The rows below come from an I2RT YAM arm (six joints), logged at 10 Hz.
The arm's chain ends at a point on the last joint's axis. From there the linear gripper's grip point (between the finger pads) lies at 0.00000 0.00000 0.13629 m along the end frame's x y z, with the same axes.
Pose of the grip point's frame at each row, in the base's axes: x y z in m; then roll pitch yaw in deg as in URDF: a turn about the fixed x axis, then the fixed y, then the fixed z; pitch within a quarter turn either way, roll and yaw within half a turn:
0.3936 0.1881 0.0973 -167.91 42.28 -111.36
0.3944 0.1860 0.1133 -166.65 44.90 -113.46
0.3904 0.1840 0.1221 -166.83 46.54 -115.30
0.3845 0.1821 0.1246 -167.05 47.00 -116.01
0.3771 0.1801 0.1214 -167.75 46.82 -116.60
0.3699 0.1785 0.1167 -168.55 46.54 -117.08
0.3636 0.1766 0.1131 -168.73 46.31 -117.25
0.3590 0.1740 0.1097 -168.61 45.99 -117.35
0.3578 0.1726 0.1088 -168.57 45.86 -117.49
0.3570 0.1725 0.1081 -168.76 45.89 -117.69
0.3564 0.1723 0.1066 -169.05 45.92 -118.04
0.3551 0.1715 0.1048 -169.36 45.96 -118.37
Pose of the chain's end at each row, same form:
0.3344 0.1150 0.1959 -167.91 42.28 -111.36
0.3283 0.1127 0.2072 -166.65 44.90 -113.46
0.3212 0.1102 0.2134 -166.83 46.54 -115.30
0.3145 0.1082 0.2152 -167.05 47.00 -116.01
0.3078 0.1062 0.2125 -167.75 46.82 -116.60
0.3017 0.1045 0.2086 -168.55 46.54 -117.08
0.2957 0.1029 0.2054 -168.73 46.31 -117.25
0.2909 0.1010 0.2025 -168.61 45.99 -117.35
0.2896 0.1000 0.2018 -168.57 45.86 -117.49
0.2889 0.0999 0.2011 -168.76 45.89 -117.69
0.2884 0.0996 0.1997 -169.05 45.92 -118.04
0.2872 0.0987 0.1979 -169.36 45.96 -118.37

